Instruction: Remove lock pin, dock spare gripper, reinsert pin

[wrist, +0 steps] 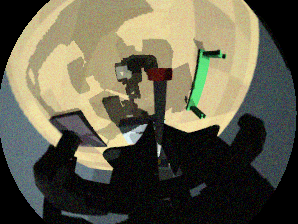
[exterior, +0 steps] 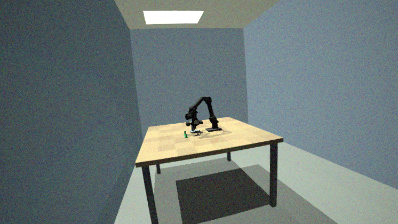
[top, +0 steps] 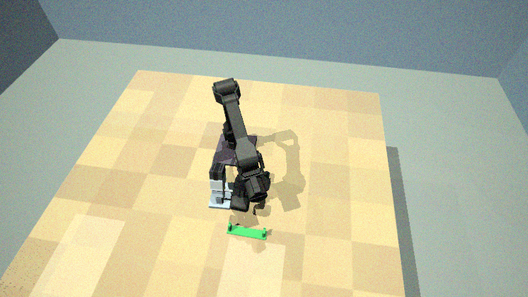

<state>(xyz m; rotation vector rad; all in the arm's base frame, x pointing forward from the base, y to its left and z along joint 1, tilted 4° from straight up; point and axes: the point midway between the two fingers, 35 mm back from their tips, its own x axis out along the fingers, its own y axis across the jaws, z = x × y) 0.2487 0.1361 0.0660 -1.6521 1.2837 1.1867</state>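
The grey mount lies 7 cm to the right of my gripper tip and 1 cm ahead of it. Round my gripper tip: green holder 10 cm ahead, 7 cm to the left, 2 cm below; then spare gripper 8 cm above, 7 cm to the right.
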